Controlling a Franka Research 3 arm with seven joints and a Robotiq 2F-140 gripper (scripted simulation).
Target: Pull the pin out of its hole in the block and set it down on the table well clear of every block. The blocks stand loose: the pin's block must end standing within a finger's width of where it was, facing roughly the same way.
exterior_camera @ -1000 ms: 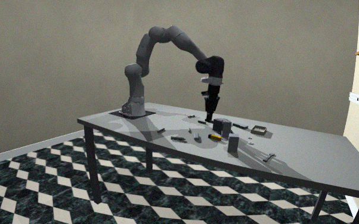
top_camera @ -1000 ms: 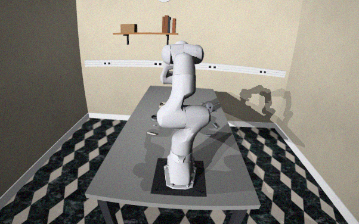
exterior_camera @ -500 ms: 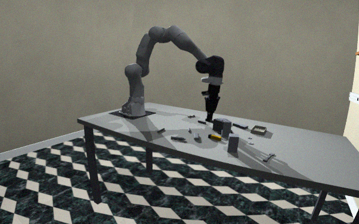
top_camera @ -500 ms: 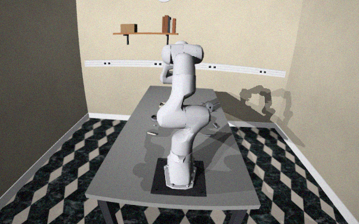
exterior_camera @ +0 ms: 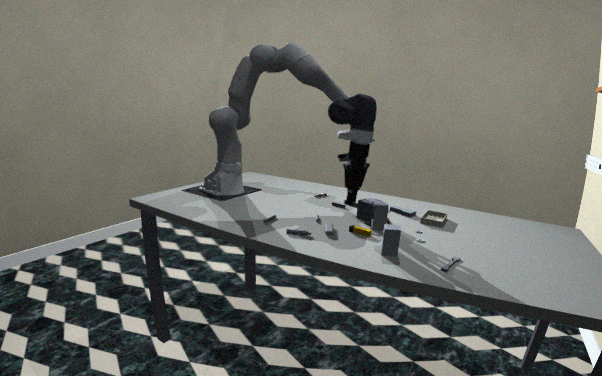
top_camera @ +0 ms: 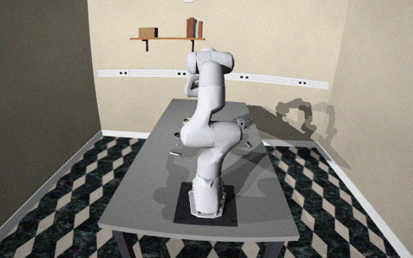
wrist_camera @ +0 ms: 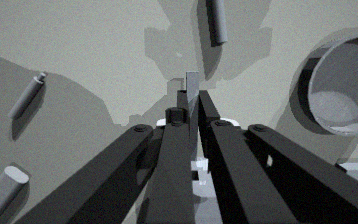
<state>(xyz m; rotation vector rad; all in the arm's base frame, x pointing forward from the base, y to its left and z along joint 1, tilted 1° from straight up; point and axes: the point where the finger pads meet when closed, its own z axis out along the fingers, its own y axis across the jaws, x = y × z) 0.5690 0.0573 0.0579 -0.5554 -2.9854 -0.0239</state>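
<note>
Right now my hand is 10 mm short of the grey square pin and 30 mm above it. From my hand the other things lie so: round dish (40 mm ahead, 160 mm to the left, 50 mm below); then grey block (80 mm ahead, 30 mm to the right, 30 mm below); then grey rod (80 mm behind, 60 mm to the left, 60 mm below).
</note>
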